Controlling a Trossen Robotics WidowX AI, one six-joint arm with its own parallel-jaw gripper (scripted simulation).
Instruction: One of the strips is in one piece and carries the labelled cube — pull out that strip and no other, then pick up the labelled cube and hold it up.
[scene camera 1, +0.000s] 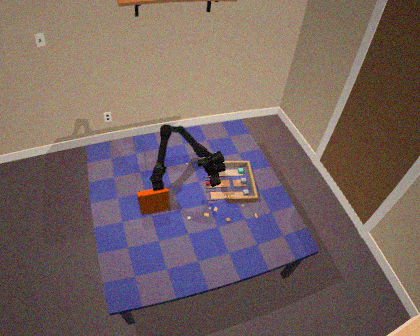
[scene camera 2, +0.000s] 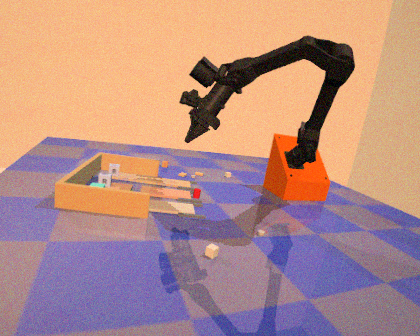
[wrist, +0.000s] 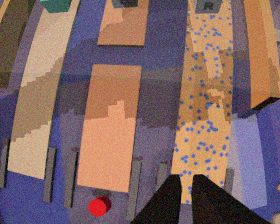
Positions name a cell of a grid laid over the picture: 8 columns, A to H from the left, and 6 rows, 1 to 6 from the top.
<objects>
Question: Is my gripper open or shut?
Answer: Shut.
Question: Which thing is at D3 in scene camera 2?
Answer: My gripper.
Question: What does my gripper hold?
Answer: Nothing.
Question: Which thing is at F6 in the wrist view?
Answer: My gripper.
</objects>
